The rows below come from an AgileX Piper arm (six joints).
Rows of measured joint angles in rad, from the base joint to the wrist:
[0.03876, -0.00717, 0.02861, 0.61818, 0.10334, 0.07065]
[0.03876, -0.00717, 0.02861, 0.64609, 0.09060, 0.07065]
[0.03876, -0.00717, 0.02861, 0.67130, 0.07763, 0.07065]
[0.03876, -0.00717, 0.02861, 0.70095, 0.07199, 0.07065]
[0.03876, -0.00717, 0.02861, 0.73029, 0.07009, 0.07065]
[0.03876, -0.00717, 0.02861, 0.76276, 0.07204, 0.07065]
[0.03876, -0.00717, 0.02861, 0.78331, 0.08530, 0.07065]
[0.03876, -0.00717, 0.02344, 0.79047, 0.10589, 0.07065]
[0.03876, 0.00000, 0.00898, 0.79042, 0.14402, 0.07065]
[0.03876, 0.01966, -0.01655, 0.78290, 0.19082, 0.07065]
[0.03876, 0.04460, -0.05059, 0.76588, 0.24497, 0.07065]
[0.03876, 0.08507, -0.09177, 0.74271, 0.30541, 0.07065]
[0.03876, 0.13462, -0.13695, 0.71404, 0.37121, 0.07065]
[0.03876, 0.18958, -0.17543, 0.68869, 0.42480, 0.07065]
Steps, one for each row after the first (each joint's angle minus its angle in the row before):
[0.00000, 0.00000, 0.00000, 0.02791, -0.01274, 0.00000]
[0.00000, 0.00000, 0.00000, 0.02521, -0.01297, 0.00000]
[0.00000, 0.00000, 0.00000, 0.02965, -0.00564, 0.00000]
[0.00000, 0.00000, 0.00000, 0.02934, -0.00190, 0.00000]
[0.00000, 0.00000, 0.00000, 0.03247, 0.00195, 0.00000]
[0.00000, 0.00000, 0.00000, 0.02055, 0.01326, 0.00000]
[0.00000, 0.00000, -0.00517, 0.00716, 0.02059, 0.00000]
[0.00000, 0.00717, -0.01446, -0.00005, 0.03813, 0.00000]
[0.00000, 0.01966, -0.02553, -0.00752, 0.04680, 0.00000]
[0.00000, 0.02494, -0.03404, -0.01702, 0.05415, 0.00000]
[0.00000, 0.04047, -0.04118, -0.02317, 0.06044, 0.00000]
[0.00000, 0.04955, -0.04518, -0.02867, 0.06580, 0.00000]
[0.00000, 0.05496, -0.03848, -0.02535, 0.05359, 0.00000]

